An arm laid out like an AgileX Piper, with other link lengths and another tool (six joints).
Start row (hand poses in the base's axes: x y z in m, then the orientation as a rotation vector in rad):
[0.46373, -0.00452, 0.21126, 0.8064, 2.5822, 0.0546]
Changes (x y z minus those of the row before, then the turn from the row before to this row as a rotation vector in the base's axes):
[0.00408, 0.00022, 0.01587, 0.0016, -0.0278, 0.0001]
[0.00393, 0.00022, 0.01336, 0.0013, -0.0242, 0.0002]
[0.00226, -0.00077, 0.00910, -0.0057, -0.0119, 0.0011]
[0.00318, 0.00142, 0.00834, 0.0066, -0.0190, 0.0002]
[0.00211, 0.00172, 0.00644, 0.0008, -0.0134, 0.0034]
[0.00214, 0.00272, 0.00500, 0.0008, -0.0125, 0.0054]
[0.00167, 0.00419, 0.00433, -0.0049, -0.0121, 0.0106]
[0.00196, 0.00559, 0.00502, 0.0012, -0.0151, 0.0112]
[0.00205, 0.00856, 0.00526, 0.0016, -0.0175, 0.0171]
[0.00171, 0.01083, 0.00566, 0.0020, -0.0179, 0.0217]
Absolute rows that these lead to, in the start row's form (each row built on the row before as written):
[0.46781, -0.00430, 0.22713, 0.8005, 2.5564, 0.0674]
[0.47174, -0.00408, 0.24049, 0.7952, 2.5340, 0.0784]
[0.47400, -0.00485, 0.24959, 0.7889, 2.5224, 0.0760]
[0.47718, -0.00343, 0.25793, 0.7869, 2.5056, 0.0915]
[0.47929, -0.00171, 0.26437, 0.7799, 2.4945, 0.0986]
[0.48143, 0.00101, 0.26937, 0.7706, 2.4851, 0.1061]
[0.48310, 0.00520, 0.27370, 0.7527, 2.4774, 0.1081]
[0.48506, 0.01079, 0.27872, 0.7360, 2.4677, 0.1190]
[0.48711, 0.01935, 0.28398, 0.7117, 2.4579, 0.1333]
[0.48882, 0.03018, 0.28964, 0.6820, 2.4493, 0.1498]

